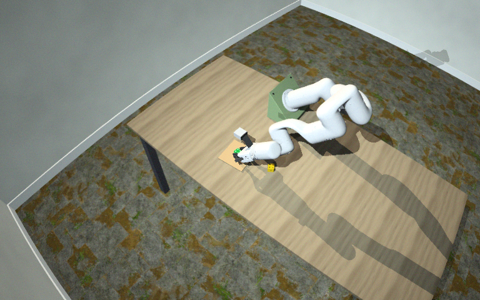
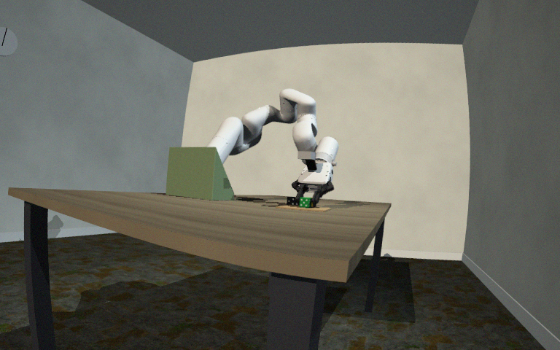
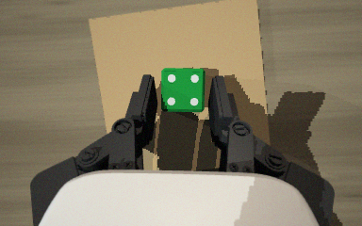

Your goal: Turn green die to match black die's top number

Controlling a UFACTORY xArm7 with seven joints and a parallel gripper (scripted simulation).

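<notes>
Now: hand 10 mm to the left of the green die and 10 mm above it. Also, from my hand: black die (90 mm behind, 80 mm to the left, 20 mm below); yellow die (50 mm behind, 160 mm to the left, 20 mm below); tan mat (10 mm to the right, 30 mm below).
</notes>
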